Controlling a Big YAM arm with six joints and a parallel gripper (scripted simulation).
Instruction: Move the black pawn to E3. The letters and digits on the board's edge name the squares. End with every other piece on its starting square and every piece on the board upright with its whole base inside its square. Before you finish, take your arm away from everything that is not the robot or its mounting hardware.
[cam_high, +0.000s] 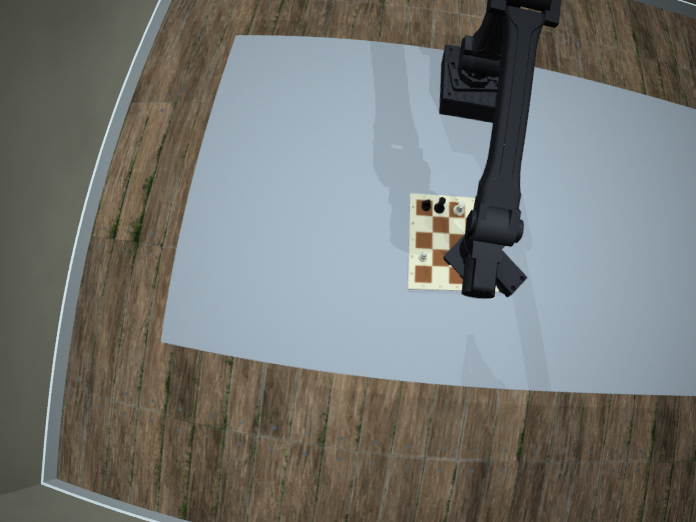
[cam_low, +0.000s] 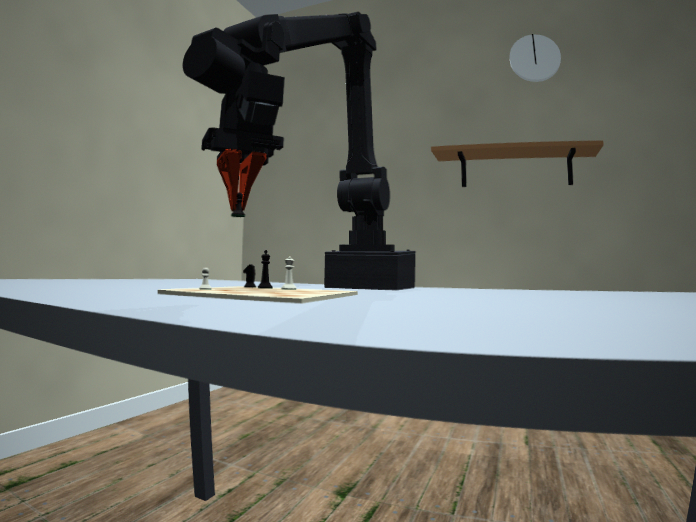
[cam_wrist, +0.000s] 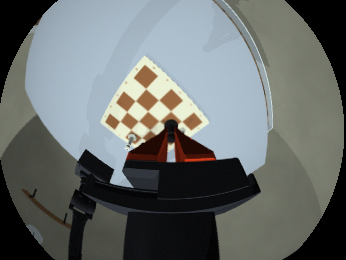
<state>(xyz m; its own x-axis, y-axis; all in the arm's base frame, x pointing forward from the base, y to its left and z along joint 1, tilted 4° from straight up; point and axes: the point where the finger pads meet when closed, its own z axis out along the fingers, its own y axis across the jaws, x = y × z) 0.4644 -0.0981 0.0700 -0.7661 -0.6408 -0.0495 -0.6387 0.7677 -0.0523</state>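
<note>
Now: hand 7 cm past the chessboard, 1 cm to the right of it and 12 cm above it. Also, from my hand: white pawn (4 cm behind, 7 cm to the right, 10 cm below); then tall white piece (15 cm behind, 2 cm to the left, 9 cm below); then black pawn (right at my hand).
</note>
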